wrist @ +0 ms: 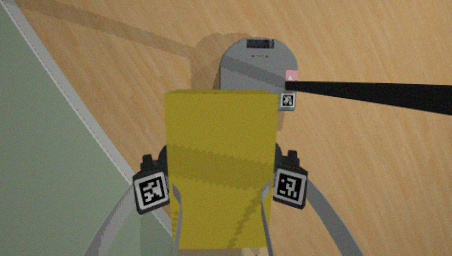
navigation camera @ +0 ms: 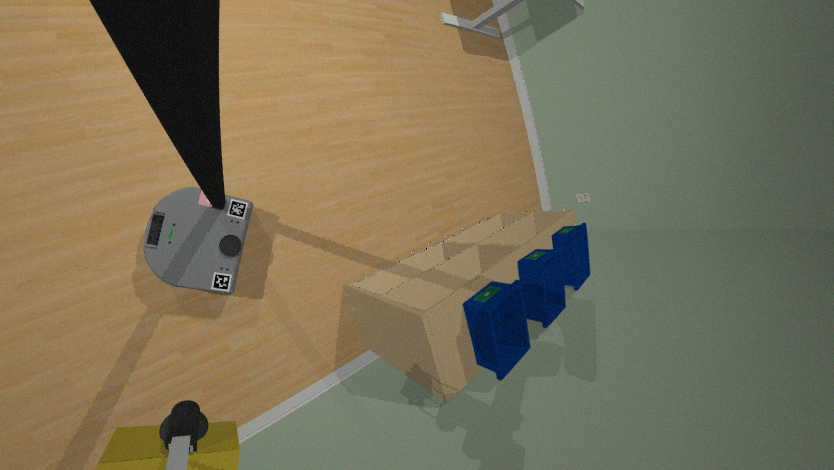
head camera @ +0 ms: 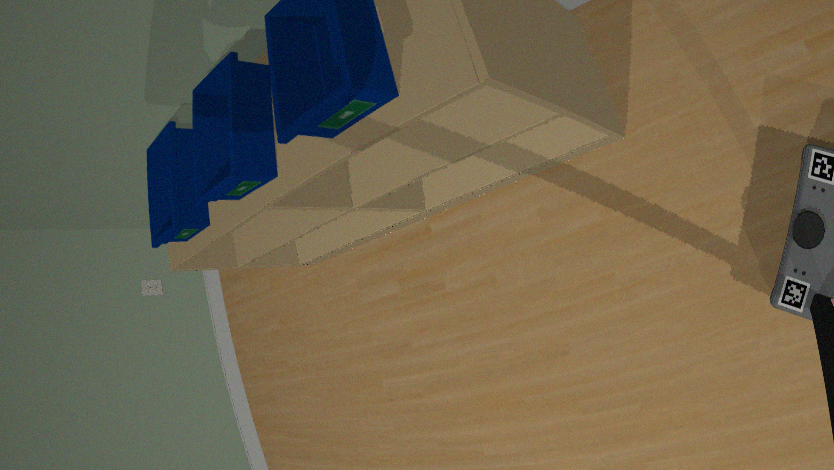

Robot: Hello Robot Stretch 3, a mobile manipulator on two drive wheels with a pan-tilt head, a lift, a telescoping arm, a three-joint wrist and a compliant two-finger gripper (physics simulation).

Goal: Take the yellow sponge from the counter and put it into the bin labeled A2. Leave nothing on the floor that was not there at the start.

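Frame: origin at the robot's base, x up, y ahead, z left, level; millimetres.
Seen in the pictures: gripper, fingertip midpoint: [wrist: 221, 157] [navigation camera: 185, 446]; robot's base, link origin: [navigation camera: 229, 243] [head camera: 807, 230].
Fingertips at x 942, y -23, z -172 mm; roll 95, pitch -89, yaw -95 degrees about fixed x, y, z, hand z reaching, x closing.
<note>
Offsets run from my fingertips to a thing's middle.
The yellow sponge {dx +31, dy -5, dz -1 mm} [wrist: 220, 117] [navigation camera: 131, 437] is a large upright block in the wrist view, and part of it shows at the bottom left of the navigation view. My gripper [wrist: 221, 157] is shut on the sponge, with one fingertip pad against each side. Three blue bins stand in a row on top of a wooden shelf unit [head camera: 434, 49] [navigation camera: 391, 335]: a near bin {dx -272, dy +873, dz +61 mm} [head camera: 373, 70] [navigation camera: 485, 332], a middle bin {dx -272, dy +1170, dz +242 mm} [head camera: 253, 128] [navigation camera: 531, 286] and a far bin {dx -272, dy +1467, dz +424 mm} [head camera: 189, 186] [navigation camera: 574, 253]. Each has a green front label, too small to read. In the navigation view the sponge is apart from the bins.
My grey base [navigation camera: 195, 251] [wrist: 255, 72] stands on the wood floor in front of the shelf unit, with the black mast [navigation camera: 180, 93] [wrist: 370, 95] rising from it. Green walls stand behind the unit. A light metal leg [navigation camera: 472, 24] stands by the wall at the top of the navigation view.
</note>
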